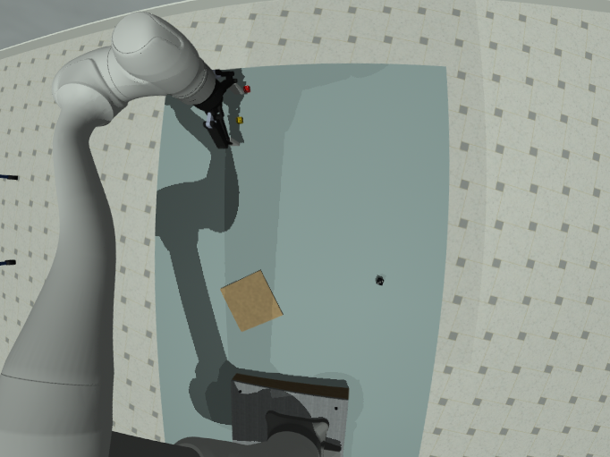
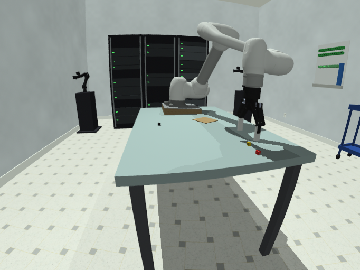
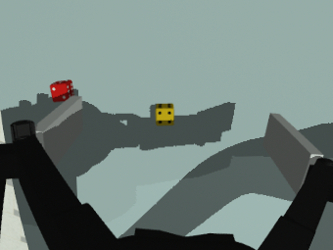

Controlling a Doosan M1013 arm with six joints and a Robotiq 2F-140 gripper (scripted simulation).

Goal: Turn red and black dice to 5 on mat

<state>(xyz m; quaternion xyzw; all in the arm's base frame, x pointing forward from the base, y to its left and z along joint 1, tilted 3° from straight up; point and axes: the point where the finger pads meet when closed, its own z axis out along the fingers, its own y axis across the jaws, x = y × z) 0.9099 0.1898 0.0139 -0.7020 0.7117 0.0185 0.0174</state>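
My hand is 5 cm above the yellow die, 1 cm to the right of it and 1 cm short of it. The rest, counted from my hand: black die: 43 cm behind, 39 cm to the right, 5 cm below; tan mat: 51 cm behind, 6 cm below, 4 cm to the right; red die: 10 cm ahead, 5 cm below, 1 cm to the right.
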